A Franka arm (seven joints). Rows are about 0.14 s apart.
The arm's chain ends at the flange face. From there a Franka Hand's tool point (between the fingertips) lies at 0.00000 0.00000 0.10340 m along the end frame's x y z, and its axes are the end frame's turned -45 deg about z.
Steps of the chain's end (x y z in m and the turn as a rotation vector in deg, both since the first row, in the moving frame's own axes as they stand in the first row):
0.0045 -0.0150 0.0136 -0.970 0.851 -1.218
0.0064 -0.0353 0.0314 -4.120 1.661 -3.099
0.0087 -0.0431 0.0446 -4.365 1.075 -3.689
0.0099 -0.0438 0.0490 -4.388 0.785 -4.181
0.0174 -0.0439 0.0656 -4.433 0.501 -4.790
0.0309 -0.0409 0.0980 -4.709 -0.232 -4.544
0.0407 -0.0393 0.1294 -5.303 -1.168 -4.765
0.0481 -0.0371 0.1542 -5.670 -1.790 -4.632
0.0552 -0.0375 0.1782 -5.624 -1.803 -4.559
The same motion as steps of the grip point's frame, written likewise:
0.0137 -0.0051 0.0136 -1.288 -0.084 -1.218
0.0266 -0.0130 0.0311 -4.088 -1.739 -3.099
0.0327 -0.0173 0.0443 -3.847 -2.326 -3.689
0.0336 -0.0172 0.0487 -3.658 -2.548 -4.181
0.0386 -0.0122 0.0653 -3.489 -2.780 -4.790
0.0447 -0.0011 0.0977 -3.166 -3.494 -4.544
0.0486 0.0066 0.1289 -2.924 -4.576 -4.765
0.0510 0.0131 0.1536 -2.744 -5.275 -4.632
0.0563 0.0178 0.1777 -2.702 -5.252 -4.559

